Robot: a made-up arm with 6 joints.
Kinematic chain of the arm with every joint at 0, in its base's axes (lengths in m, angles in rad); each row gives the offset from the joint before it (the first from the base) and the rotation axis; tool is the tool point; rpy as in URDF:
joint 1: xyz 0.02 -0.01 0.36 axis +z
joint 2: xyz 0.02 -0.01 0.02 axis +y
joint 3: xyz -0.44 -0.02 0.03 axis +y
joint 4: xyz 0.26 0.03 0.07 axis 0.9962 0 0.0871
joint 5: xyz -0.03 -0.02 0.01 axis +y
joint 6: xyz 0.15 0 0.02 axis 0.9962 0 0.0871
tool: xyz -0.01 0 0 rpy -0.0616 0.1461 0.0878
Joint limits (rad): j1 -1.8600..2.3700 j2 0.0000..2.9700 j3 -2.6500..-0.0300 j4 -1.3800..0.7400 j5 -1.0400..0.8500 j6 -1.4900..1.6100
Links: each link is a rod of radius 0.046 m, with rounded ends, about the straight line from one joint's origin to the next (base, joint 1, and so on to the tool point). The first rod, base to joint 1, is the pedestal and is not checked.
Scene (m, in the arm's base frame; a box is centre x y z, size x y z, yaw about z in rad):
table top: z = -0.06
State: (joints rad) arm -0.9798 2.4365 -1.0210 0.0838 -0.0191 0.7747
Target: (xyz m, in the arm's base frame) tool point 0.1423 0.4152 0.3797
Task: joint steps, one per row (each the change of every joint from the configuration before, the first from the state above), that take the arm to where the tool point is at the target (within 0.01 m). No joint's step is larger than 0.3 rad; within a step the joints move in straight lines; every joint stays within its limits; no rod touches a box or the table.
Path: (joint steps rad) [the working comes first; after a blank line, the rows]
Joints at the target: 1.3343 2.1688 -0.8201 0.1502 0.1942 0.7724
Straight joint move there: clear.

1: 0.2893 -0.0335 0.0251 0.0083 0.0267 -0.0003
2: 0.2892 -0.0334 0.0251 0.0083 0.0266 -0.0003
3: 0.2893 -0.0335 0.0251 0.0083 0.0267 -0.0002
4: 0.2893 -0.0334 0.0251 0.0083 0.0267 -0.0003
5: 0.2892 -0.0335 0.0251 0.0083 0.0266 -0.0003
6: 0.2893 -0.0335 0.0251 0.0083 0.0267 -0.0003
7: 0.2892 -0.0334 0.0251 0.0083 0.0266 -0.0003
8: 0.2893 -0.0335 0.0252 0.0083 0.0267 -0.0003

